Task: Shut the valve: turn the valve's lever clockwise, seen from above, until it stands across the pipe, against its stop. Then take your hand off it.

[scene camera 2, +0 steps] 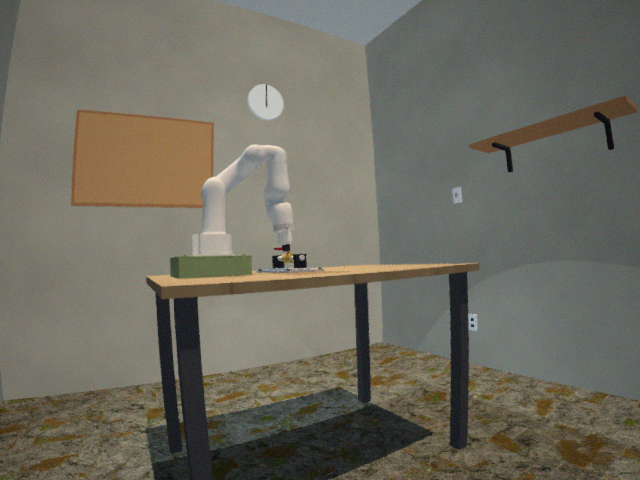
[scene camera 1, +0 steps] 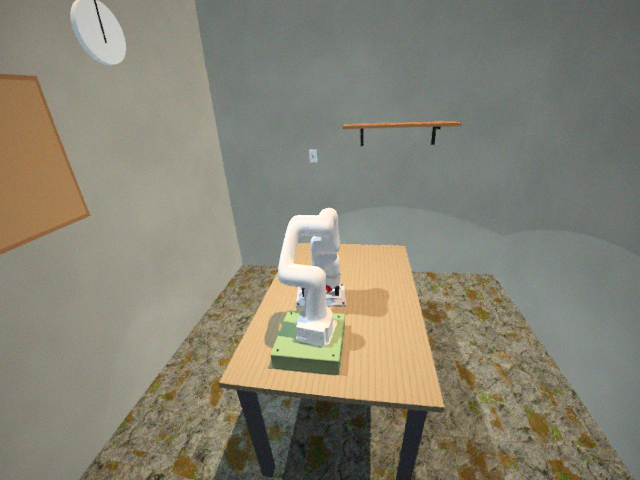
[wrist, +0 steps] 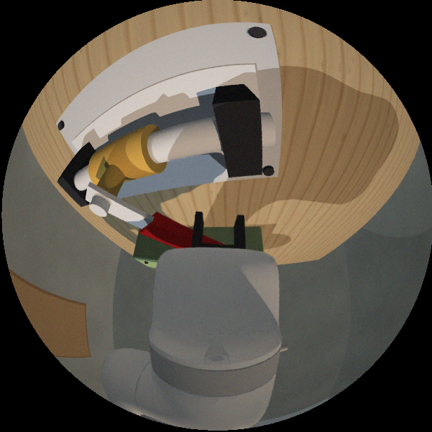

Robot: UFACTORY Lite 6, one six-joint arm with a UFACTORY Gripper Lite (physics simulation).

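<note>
The valve has a yellow body (scene camera 2: 286,256) (wrist: 127,152) on a pale pipe (wrist: 187,140). Its lever has a metal arm (wrist: 120,209) and a red grip (scene camera 1: 328,288) (scene camera 2: 278,249) (wrist: 170,231). The lever stands at a slant to the pipe, neither along it nor square across it. My gripper (scene camera 2: 285,248) (wrist: 219,218) points down at the grip's outer end, with its two black fingers apart. In the wrist view the left finger overlaps the red grip, whose end shows low between the fingers. Whether they touch is unclear. In scene camera 1 the arm hides the fingers.
Black brackets (scene camera 2: 299,260) (wrist: 244,137) hold the pipe on a pale base plate (scene camera 1: 336,302) (wrist: 175,50) with dark screws at its corners. The plate lies on the wooden table (scene camera 1: 377,330) (scene camera 2: 413,269). The arm stands on a green block (scene camera 1: 305,364) (scene camera 2: 211,266) nearer the table's end.
</note>
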